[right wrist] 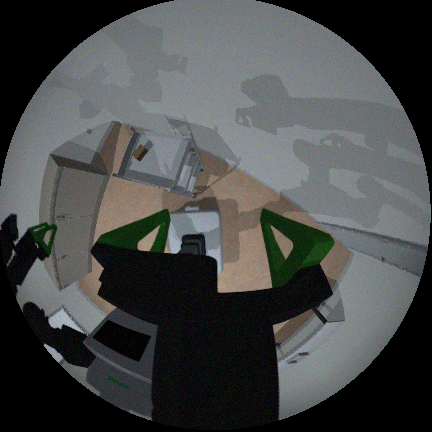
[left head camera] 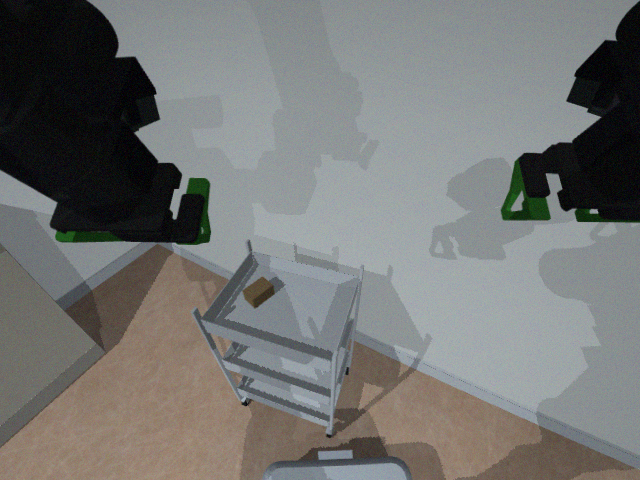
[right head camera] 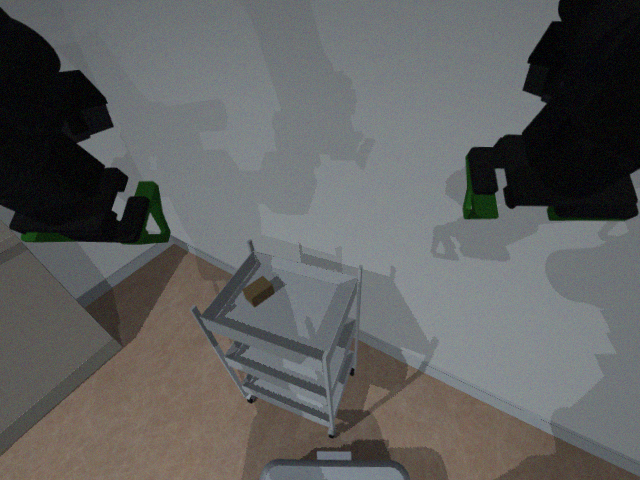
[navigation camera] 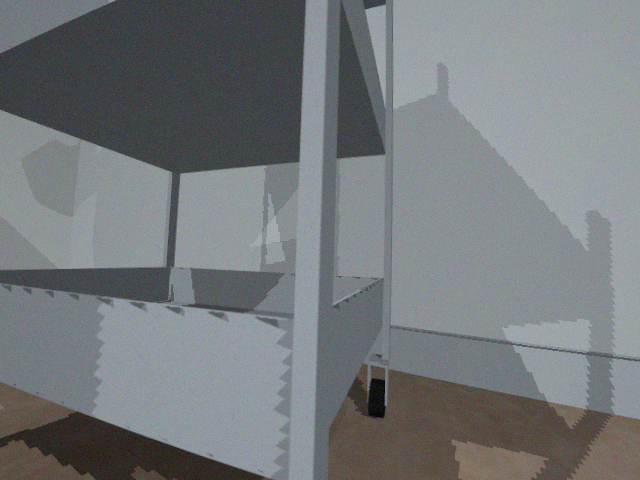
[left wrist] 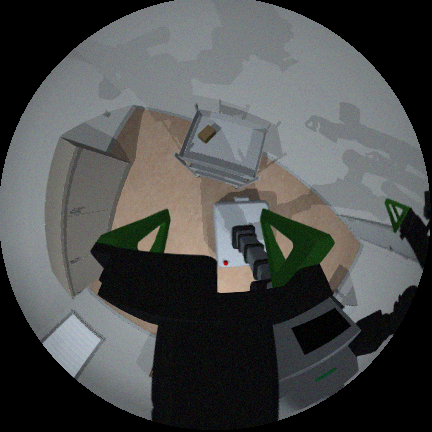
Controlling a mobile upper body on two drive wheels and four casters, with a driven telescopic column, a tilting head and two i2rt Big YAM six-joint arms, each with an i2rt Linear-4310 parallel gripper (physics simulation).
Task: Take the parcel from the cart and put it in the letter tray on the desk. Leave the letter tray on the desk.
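Places are measured from the left arm's base along level axes (x ahead, y left, z up), in centimetres.
Pixels of known places: left gripper, fingertip midpoint: (right wrist: 51, 224) (left head camera: 169, 236) (right head camera: 133, 236) (left wrist: 214, 213); right gripper, fingertip midpoint: (right wrist: 214, 213) (left head camera: 540, 215) (right head camera: 506, 214) (left wrist: 388, 201).
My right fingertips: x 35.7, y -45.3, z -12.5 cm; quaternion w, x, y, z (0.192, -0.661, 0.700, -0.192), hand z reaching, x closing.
Note:
Behind a point stands the place of what it marks.
The parcel, a small brown box (left head camera: 258, 291) @[x 72.3, y 2.6, z -69.7 cm] (right head camera: 258, 290) @[x 72.4, y 2.3, z -69.7 cm] (left wrist: 207, 133) @[x 72.8, y 2.4, z -69.7 cm] (right wrist: 140, 152) @[x 72.6, y 0.8, z -70.0 cm], lies on the top shelf of the cart, near its left side. The light grey three-shelf cart (left head camera: 268, 335) @[x 58.3, y -1.6, z -74.7 cm] (right head camera: 263, 335) @[x 57.8, y -1.0, z -74.7 cm] (navigation camera: 312, 232) @[x 44.2, y -21.6, z -117.3 cm] stands by the wall. My left gripper (left head camera: 136, 235) (right head camera: 98, 235) (left wrist: 214, 213) @[x 34.9, y -0.4, z -13.5 cm] is open and empty, high up and to the left of the cart in the head views. My right gripper (left head camera: 566, 211) (right head camera: 527, 209) @[x 35.7, y -45.3, z -12.5 cm] (right wrist: 214, 213) @[x 35.7, y -45.3, z -12.5 cm] is open and empty, high up and to the right of the cart. Both are well apart from the parcel. I cannot make out the letter tray or the desk.
A beige-grey cabinet (left head camera: 41, 335) @[x 74.4, y 105.4, z -100.3 cm] (right head camera: 41, 330) @[x 69.9, y 108.0, z -94.2 cm] (left wrist: 95, 195) @[x 49.5, y 120.2, z -93.0 cm] (right wrist: 77, 215) @[x 35.7, y 128.3, z -96.6 cm] stands at the left. The wall runs close behind and to the right of the cart. My base (left head camera: 336, 471) @[x 28.1, y -22.4, z -115.0 cm] (right head camera: 334, 471) @[x 28.4, y -22.7, z -115.0 cm] (left wrist: 225, 215) @[x 20.0, y -7.3, z -115.0 cm] is close in front of the cart, whose post fills much of the navigation view.

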